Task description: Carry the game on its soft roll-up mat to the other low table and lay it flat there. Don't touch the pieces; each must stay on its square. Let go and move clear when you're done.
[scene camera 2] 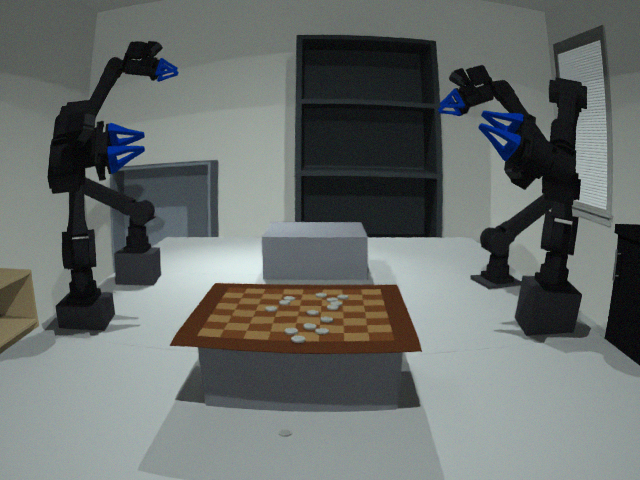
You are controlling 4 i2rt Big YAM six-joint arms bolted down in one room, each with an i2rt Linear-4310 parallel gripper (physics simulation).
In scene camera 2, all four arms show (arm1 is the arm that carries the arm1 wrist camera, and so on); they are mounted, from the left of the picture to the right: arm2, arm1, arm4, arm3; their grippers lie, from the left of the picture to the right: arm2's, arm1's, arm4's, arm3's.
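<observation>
The brown checkered mat (pixel 191 330) lies spread flat on the near low table (pixel 302 379), its edges jutting past the sides. Several pale round pieces, such as one at the front (pixel 298 339), are on it. Another pale piece (pixel 284 432) lies on the floor in front. The far low table (pixel 315 258) stands behind. Arm2's gripper (pixel 143 142) is open, up at the left. Arm1's gripper (pixel 176 71) is higher; its fingers overlap in view. Arm4's gripper (pixel 439 109) is up at the right, fingers also overlapping. Arm3's gripper (pixel 481 119) is open. All four are apart from the mat.
A dark shelf unit (pixel 298 134) stands at the back wall, with a grey open cabinet (pixel 212 198) to its left. A wooden shelf (pixel 15 276) is at the left edge and a black cabinet (pixel 626 299) at the right. The arm bases flank the tables.
</observation>
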